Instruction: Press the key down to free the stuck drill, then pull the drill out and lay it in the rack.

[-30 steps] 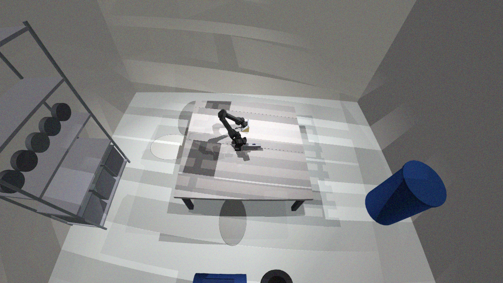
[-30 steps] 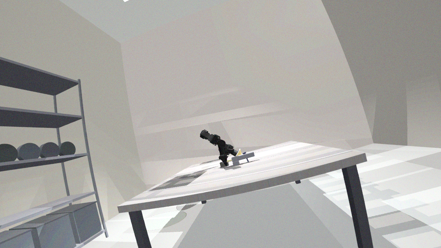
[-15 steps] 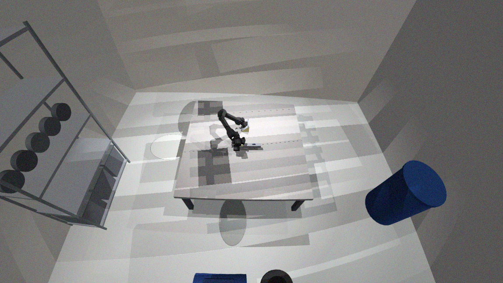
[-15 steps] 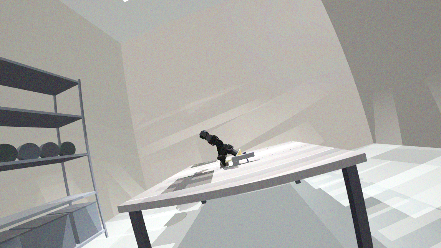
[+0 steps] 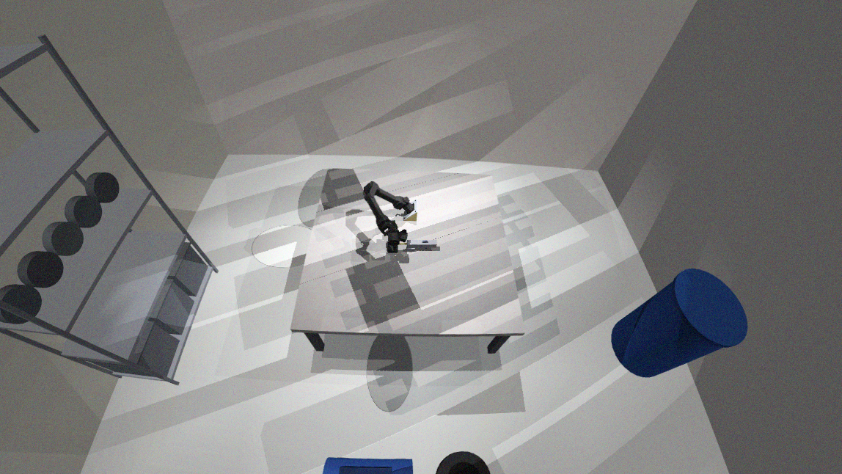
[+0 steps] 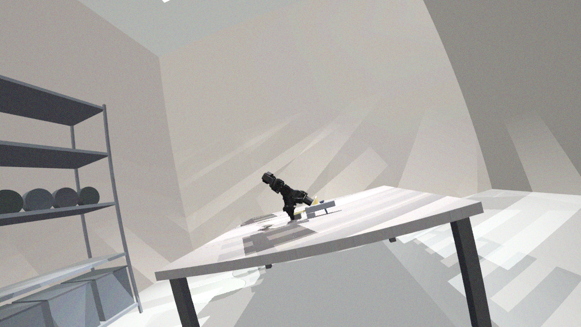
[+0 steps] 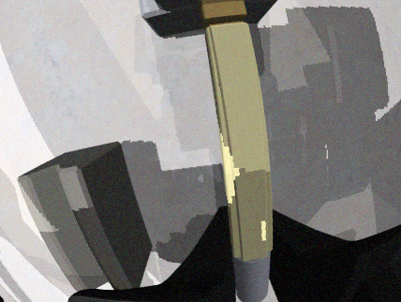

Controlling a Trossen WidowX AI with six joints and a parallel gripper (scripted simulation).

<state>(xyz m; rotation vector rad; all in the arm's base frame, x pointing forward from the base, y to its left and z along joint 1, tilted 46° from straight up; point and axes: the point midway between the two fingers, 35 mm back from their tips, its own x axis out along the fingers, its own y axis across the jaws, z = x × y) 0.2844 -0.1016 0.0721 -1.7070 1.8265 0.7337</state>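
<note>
The drill is 40 mm to the left of my gripper tip and 30 mm above it. From my gripper tip the other things lie so: rack 70 mm behind, 10 mm to the left, 10 mm above; grey housing 170 mm to the left, 30 mm above.
</note>
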